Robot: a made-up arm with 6 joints. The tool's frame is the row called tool. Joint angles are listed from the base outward. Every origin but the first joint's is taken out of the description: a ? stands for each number. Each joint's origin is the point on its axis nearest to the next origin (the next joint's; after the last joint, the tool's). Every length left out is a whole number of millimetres.
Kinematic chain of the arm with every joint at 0, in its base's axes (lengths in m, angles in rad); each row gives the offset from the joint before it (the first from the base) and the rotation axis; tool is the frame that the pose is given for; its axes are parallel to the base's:
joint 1: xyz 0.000 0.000 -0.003 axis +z
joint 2: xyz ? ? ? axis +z
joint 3: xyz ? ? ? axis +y
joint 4: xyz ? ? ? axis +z
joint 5: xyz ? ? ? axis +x
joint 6: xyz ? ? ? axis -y
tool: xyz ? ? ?
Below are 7 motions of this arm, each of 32 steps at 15 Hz.
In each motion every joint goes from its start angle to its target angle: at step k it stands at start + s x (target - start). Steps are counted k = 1, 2, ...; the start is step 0. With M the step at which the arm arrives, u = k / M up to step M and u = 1 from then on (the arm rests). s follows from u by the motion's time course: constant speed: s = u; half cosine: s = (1 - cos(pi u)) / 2; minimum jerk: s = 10 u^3 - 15 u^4 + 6 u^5.
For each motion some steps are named. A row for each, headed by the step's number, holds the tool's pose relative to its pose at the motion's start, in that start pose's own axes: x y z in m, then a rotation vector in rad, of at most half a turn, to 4 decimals.
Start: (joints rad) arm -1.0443 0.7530 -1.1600 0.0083 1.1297 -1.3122
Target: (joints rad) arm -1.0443 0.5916 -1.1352 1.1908 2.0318 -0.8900
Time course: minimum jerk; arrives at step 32
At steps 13, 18, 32:
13: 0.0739 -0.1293 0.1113 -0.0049 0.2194 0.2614
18: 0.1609 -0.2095 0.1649 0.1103 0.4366 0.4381
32: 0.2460 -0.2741 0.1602 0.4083 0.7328 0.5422

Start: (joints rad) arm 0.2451 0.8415 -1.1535 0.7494 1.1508 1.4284
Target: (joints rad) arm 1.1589 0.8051 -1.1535 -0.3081 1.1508 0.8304
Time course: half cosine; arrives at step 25
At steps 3, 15, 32:
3: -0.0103 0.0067 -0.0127 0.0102 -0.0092 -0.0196
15: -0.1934 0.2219 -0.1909 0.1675 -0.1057 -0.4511
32: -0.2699 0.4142 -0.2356 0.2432 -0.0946 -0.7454

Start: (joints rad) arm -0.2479 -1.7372 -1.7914 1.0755 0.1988 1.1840
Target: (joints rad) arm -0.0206 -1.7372 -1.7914 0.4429 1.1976 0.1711
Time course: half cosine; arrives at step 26
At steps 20, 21, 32:
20: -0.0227 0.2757 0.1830 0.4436 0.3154 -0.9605
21: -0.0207 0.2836 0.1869 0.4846 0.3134 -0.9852
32: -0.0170 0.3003 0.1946 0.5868 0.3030 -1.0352

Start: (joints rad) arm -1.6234 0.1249 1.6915 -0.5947 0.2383 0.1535
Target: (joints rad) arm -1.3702 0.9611 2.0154 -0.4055 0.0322 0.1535
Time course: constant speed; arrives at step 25
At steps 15, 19, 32:
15: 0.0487 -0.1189 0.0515 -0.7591 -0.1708 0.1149
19: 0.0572 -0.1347 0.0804 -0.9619 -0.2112 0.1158
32: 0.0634 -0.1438 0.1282 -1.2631 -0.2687 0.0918

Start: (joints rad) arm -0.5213 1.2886 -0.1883 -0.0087 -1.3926 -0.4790
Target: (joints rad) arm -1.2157 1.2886 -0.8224 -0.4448 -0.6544 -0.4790
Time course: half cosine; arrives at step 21
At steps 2, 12, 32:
2: 0.0026 -0.0027 0.0009 0.0206 0.0218 -0.0101
12: 0.0291 -0.0624 -0.0203 0.5795 0.4486 -0.4137
32: 0.0041 -0.0623 -0.0479 0.9124 0.5287 -0.8067

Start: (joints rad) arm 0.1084 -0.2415 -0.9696 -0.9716 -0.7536 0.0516
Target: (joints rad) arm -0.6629 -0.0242 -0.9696 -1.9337 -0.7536 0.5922
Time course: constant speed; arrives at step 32
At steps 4, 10, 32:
4: 0.0278 0.0402 -0.0166 -0.0420 0.0059 -0.1467
10: 0.0809 0.0932 -0.0452 -0.1130 0.0111 -0.3664
32: 0.3506 0.1690 -0.1730 -0.4437 0.0383 -1.1511

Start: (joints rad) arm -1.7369 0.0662 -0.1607 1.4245 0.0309 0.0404
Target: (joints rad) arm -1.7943 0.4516 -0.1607 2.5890 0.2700 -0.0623
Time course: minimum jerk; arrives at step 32
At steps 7, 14, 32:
7: 0.0252 -0.0322 -0.0016 0.0219 0.0080 0.1085
14: 0.1705 -0.1370 -0.0091 0.0995 0.0619 0.5697
32: 0.5480 -0.1236 -0.0197 0.1530 0.2547 1.4858

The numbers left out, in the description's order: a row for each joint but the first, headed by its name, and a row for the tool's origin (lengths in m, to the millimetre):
joint 2: 0.238 -0.005 0.000
joint 3: -0.008 0.084 0.000
joint 4: 0.287 0.000 -0.187
joint 5: 0.031 0.023 0.000
joint 6: 0.000 -0.188 0.144
tool: -0.358 0.000 -0.079

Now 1 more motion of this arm.
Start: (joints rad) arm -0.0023 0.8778 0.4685 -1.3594 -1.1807 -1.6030
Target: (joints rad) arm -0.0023 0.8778 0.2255 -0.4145 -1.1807 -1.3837
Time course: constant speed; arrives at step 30
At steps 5, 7, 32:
5: 0.0141 -0.0322 -0.0789 -0.0497 -0.1866 0.0382
7: 0.0241 -0.0458 -0.1092 -0.0676 -0.2618 0.0535
32: 0.2881 -0.1880 -0.3528 -0.1982 -1.1478 0.2153

